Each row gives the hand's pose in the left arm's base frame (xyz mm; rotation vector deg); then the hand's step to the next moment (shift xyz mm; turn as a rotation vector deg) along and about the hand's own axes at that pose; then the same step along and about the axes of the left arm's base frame.
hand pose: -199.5 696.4 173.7 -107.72 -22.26 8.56
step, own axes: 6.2 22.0 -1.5 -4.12 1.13 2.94
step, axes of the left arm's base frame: 10.5 -5.7 -19.6 -4.50 0.91 -2.41
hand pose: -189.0 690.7 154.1 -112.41 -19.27 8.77
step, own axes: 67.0 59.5 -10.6 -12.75 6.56 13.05
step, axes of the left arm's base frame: 76.3 -11.1 -46.9 -14.45 5.12 -11.87
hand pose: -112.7 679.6 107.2 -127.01 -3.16 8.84
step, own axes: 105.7 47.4 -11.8 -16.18 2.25 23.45
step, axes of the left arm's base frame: 105.6 -28.0 -40.3 -19.14 15.63 -14.36
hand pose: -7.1 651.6 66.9 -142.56 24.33 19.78
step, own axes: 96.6 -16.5 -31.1 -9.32 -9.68 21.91
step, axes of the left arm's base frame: 99.2 -26.9 0.7 -8.18 22.48 -9.41
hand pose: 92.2 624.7 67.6 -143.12 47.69 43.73
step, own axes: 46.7 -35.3 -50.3 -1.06 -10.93 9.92
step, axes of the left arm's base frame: 72.6 -19.5 17.4 2.62 13.71 -4.91
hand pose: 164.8 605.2 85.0 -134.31 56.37 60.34
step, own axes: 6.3 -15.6 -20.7 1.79 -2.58 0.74
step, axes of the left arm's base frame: 24.6 -4.3 9.4 2.37 1.40 -1.69
